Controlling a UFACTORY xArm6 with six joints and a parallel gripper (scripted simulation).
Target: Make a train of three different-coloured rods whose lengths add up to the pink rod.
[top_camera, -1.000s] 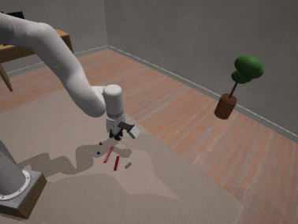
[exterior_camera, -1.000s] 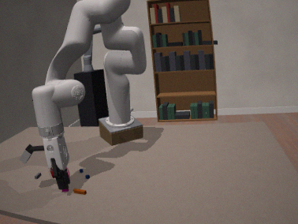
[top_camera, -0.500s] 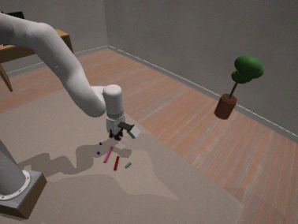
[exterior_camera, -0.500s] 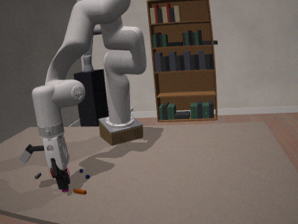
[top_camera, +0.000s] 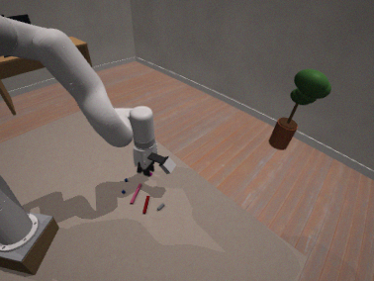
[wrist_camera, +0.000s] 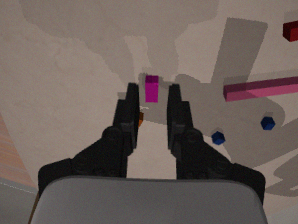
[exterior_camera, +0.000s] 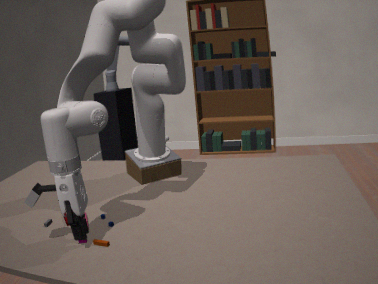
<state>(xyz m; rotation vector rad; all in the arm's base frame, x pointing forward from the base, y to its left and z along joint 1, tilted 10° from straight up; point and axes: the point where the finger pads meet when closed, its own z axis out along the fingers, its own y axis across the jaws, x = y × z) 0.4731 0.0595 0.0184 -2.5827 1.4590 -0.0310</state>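
Right now the magenta rod is 30 mm below my hand. The rest, counted from my hand: orange rod: 50 mm to the left, 30 mm below, 10 mm behind; then red rod: 130 mm to the right, 70 mm behind, 30 mm below; then pink rod: 80 mm behind, 60 mm to the right, 30 mm below.
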